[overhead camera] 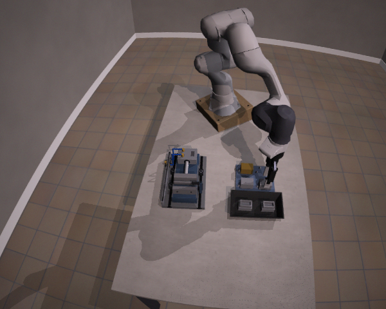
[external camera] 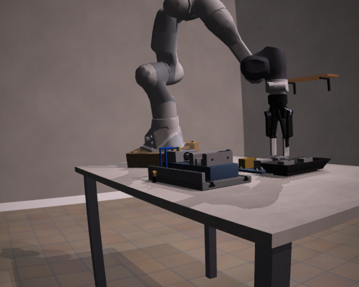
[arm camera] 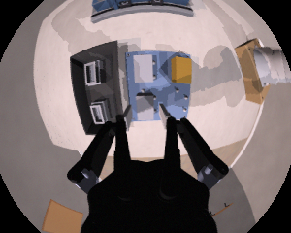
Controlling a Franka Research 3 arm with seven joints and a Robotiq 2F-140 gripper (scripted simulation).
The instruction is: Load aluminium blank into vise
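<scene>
Right now my hand is 10 cm past the brass blank, 8 cm to the left of it and 5 cm above it. Also, from my hand: dark rail (46 cm to the right, 5 cm below, 5 cm behind).
</scene>
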